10 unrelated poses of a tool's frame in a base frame.
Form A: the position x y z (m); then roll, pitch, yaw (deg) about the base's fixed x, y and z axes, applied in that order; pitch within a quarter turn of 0, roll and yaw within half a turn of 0.
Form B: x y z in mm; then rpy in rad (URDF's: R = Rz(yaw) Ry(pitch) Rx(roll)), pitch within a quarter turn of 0, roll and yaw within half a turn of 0. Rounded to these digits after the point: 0 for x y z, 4 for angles.
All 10 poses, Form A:
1: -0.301 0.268 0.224 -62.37 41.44 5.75
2: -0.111 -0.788 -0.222 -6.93 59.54 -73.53
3: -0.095 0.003 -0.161 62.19 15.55 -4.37
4: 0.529 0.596 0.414 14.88 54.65 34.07
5: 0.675 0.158 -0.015 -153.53 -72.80 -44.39
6: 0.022 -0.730 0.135 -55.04 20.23 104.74
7: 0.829 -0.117 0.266 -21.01 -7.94 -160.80
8: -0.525 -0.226 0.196 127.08 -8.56 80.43
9: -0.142 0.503 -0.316 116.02 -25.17 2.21
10: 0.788 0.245 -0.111 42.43 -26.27 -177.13
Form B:
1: -301 268 224 -1.0886 0.7233 0.1004
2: -111 -788 -222 -0.1210 1.0392 -1.2833
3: -95 3 -161 1.0854 0.2714 -0.0763
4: 529 596 414 0.2597 0.9538 0.5946
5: 675 158 -15 -2.6796 -1.2706 -0.7748
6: 22 -730 135 -0.9606 0.3531 1.8281
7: 829 -117 266 -0.3667 -0.1386 -2.8065
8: -525 -226 196 2.2180 -0.1494 1.4038
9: -142 503 -316 2.0249 -0.4393 0.0386
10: 788 245 -111 0.7405 -0.4585 -3.0915
